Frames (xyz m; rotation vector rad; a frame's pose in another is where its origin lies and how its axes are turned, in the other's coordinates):
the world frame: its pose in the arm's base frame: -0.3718 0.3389 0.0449 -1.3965 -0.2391 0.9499
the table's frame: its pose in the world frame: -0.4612 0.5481 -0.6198 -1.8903 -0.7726 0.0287
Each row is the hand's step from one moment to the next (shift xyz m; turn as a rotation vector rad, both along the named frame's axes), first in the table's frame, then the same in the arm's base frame.
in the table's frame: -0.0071 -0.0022 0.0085 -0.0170 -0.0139 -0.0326
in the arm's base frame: -0.0049 -0.0102 -0.0006 -0.0057 0.0128 0.0367
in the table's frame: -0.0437 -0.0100 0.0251 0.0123 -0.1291 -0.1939
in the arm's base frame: -0.0193 -0.0454 0.0145 -0.0710 0.1676 0.1459
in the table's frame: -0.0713 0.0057 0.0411 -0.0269 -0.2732 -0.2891
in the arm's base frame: -0.0104 -0.0793 0.0203 -0.1864 0.2366 0.2611
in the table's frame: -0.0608 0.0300 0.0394 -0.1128 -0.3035 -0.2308
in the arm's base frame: 0.0142 -0.0764 0.0106 -0.2370 0.1441 0.2850
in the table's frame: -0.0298 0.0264 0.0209 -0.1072 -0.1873 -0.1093
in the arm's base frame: 0.0177 -0.0412 0.0024 -0.1577 0.0402 0.1790
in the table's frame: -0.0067 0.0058 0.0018 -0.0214 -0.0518 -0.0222
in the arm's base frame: 0.0046 -0.0073 0.0026 -0.0452 0.0117 0.0381
